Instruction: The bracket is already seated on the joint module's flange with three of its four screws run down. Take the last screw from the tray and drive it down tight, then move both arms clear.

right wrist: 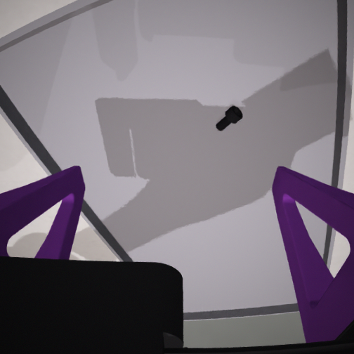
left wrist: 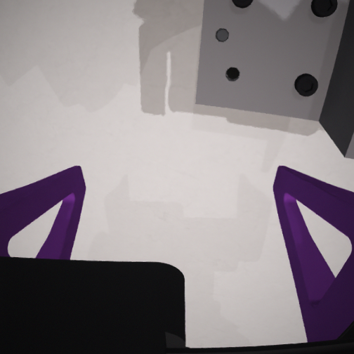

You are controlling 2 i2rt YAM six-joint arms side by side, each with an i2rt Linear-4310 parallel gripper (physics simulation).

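Observation:
The grey bracket (left wrist: 267,57) is at the upper right of the left wrist view, cut off by the top edge. Three black socket-head screws (left wrist: 306,85) (left wrist: 324,6) (left wrist: 242,2) sit in it. A dark open hole (left wrist: 232,74) and a small grey round spot (left wrist: 222,35) lie near its left side. My left gripper (left wrist: 179,176) is open and empty, with the bracket beyond its right finger. In the right wrist view a loose black screw (right wrist: 230,118) lies on its side in the tray (right wrist: 250,260). My right gripper (right wrist: 178,176) is open and empty above the tray, with the screw ahead of its fingertips.
A dark block-like side (left wrist: 342,95) stands along the bracket's right edge. The tray's low dark-edged walls (right wrist: 341,75) run along the left, right and near sides of the right wrist view. Arm shadows fall across the tray floor and the pale table (left wrist: 75,135).

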